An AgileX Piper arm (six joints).
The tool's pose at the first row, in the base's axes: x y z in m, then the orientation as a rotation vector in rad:
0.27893, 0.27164, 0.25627, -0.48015, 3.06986, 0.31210
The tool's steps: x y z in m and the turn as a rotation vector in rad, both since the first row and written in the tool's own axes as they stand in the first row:
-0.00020, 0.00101, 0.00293, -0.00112, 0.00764, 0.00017
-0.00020, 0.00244, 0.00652, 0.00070, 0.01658, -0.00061
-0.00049, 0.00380, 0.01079, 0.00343, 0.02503, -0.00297
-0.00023, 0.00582, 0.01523, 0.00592, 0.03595, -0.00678
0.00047, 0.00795, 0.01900, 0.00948, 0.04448, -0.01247
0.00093, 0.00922, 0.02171, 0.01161, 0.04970, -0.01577
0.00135, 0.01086, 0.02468, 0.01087, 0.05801, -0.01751
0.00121, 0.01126, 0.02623, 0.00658, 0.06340, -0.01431
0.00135, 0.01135, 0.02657, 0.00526, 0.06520, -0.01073
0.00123, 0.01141, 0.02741, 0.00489, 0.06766, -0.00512
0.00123, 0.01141, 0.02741, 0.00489, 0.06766, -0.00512
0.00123, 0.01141, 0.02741, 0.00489, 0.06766, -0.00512
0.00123, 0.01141, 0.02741, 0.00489, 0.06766, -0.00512
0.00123, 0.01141, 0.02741, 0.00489, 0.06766, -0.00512
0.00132, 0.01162, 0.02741, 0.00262, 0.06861, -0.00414
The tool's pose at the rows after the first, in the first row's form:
0.27878, 0.27323, 0.25360, -0.48227, 3.07730, 0.31275
0.27830, 0.27528, 0.25036, -0.48612, 3.08568, 0.30860
0.27811, 0.27748, 0.24646, 0.49066, -3.08321, -0.30207
0.27719, 0.28017, 0.24248, 0.49659, -3.07284, -0.29458
0.27583, 0.28270, 0.23917, 0.50540, -3.06479, -0.28629
0.27497, 0.28429, 0.23674, 0.51049, -3.05985, -0.28130
0.27404, 0.28628, 0.23412, 0.51309, -3.05131, -0.27967
0.27403, 0.28701, 0.23269, 0.50808, -3.04532, -0.28441
0.27387, 0.28712, 0.23237, 0.50255, -3.04373, -0.28583
0.27395, 0.28738, 0.23156, 0.49391, -3.04208, -0.28561
0.27395, 0.28738, 0.23156, 0.49391, -3.04208, -0.28561
0.27395, 0.28738, 0.23156, 0.49391, -3.04208, -0.28561
0.27395, 0.28738, 0.23156, 0.49391, -3.04208, -0.28561
0.27395, 0.28738, 0.23156, 0.49391, -3.04208, -0.28561
0.27380, 0.28755, 0.23160, 0.49238, -3.04063, -0.28872

